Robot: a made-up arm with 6 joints. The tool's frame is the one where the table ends. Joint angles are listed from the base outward.
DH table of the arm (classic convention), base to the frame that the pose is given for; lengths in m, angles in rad. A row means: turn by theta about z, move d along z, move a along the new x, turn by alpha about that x. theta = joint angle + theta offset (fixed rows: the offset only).
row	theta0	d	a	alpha
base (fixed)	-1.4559	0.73	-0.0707	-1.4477
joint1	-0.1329	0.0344	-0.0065	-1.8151
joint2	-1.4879	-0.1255	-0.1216	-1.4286
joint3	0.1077	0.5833	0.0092	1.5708
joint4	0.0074	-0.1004	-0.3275	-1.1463
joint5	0	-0.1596	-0.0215	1.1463
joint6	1.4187	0	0.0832	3.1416
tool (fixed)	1.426	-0.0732	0	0
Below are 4 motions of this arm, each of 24 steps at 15 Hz.
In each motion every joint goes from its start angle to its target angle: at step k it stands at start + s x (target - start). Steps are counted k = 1, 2, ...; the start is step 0. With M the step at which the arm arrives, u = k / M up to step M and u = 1 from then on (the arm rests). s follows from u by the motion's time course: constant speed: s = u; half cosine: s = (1 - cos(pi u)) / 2; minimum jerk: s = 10 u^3 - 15 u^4 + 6 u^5.
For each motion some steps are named. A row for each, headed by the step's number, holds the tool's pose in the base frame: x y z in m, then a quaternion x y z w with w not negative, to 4 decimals.
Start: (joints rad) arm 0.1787 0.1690 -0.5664 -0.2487 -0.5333 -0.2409
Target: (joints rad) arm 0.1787 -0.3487 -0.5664 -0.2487 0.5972 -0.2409
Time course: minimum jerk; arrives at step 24
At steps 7, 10, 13, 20, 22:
7: -0.3451 -0.5298 1.0312 0.1739 0.3961 0.3016 0.8497
10: -0.2766 -0.5647 1.0185 0.1528 0.3166 0.3011 0.8864
13: -0.1902 -0.5970 1.0048 0.1371 0.2160 0.2995 0.9192
20: -0.0382 -0.6280 0.9862 0.1351 0.0395 0.2907 0.9464
22: -0.0260 -0.6291 0.9850 0.1362 0.0255 0.2895 0.9471

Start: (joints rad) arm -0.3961 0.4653 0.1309 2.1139 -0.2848 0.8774
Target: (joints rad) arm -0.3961 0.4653 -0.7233 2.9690 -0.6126 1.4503
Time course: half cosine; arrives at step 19
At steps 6, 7, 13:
6: 0.0717 -0.1651 1.1206 -0.1950 0.1001 0.9492 0.2258
7: 0.0840 -0.2013 1.1151 -0.1850 0.0859 0.9389 0.2774
13: 0.0864 -0.4465 1.0337 -0.1125 0.0566 0.7991 0.5879

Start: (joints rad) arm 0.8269 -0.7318 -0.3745 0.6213 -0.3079 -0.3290
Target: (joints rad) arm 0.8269 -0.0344 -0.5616 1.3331 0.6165 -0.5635
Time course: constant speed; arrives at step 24
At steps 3, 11, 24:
3: 0.0970 -0.3862 0.6370 0.3251 0.2548 0.3264 0.8502
11: 0.0579 -0.3321 0.6782 0.2663 0.2354 0.0752 0.9317
24: 0.0468 -0.2786 0.6884 -0.0019 0.2402 -0.2573 0.9360

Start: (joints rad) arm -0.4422 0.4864 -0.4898 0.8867 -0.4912 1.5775
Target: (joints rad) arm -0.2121 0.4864 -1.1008 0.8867 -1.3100 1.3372
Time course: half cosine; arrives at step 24
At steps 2, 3, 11, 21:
2: -0.2527 0.2200 1.0312 -0.1843 0.1368 -0.9691 0.0900
3: -0.2509 0.2181 1.0361 -0.1883 0.1519 -0.9659 0.0926
11: -0.2040 0.1582 1.1190 -0.2345 0.4309 -0.8625 0.1243
21: -0.1193 0.0247 1.1695 -0.2114 0.7450 -0.6253 0.0964

